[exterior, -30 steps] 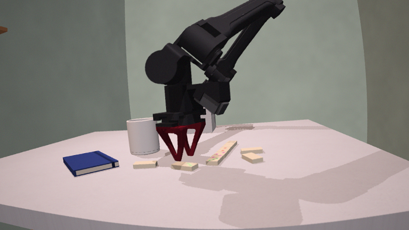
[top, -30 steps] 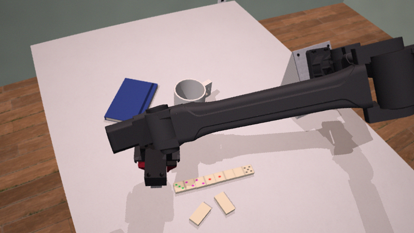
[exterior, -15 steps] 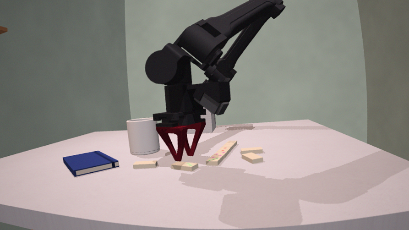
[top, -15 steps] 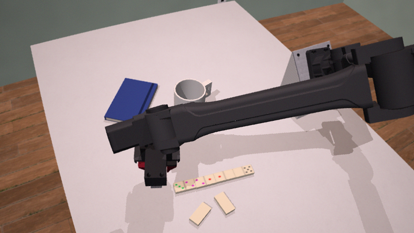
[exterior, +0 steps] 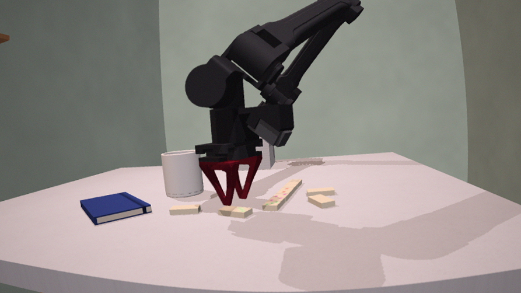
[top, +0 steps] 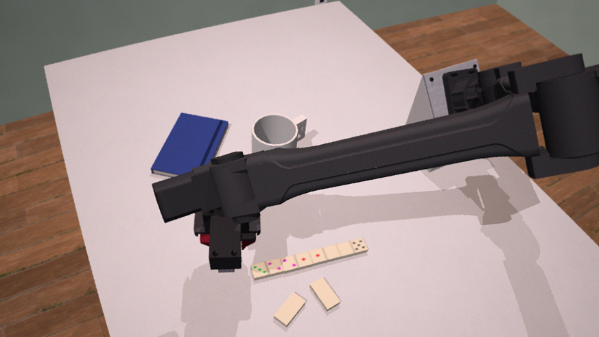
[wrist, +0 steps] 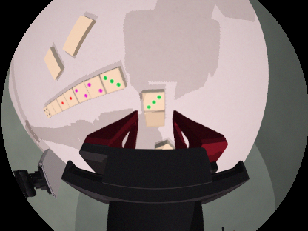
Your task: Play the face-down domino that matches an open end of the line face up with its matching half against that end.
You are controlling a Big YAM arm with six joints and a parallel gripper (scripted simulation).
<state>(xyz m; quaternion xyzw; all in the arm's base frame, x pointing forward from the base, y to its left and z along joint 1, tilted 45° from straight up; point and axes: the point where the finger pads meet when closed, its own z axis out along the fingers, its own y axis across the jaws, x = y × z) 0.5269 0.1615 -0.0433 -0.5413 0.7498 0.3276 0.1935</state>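
Now: hand 30 mm above the domino. Round my hand: white mug 160 mm behind, 180 mm to the right, 10 mm above; blue notebook 10 mm behind, 270 mm to the right, 20 mm below.
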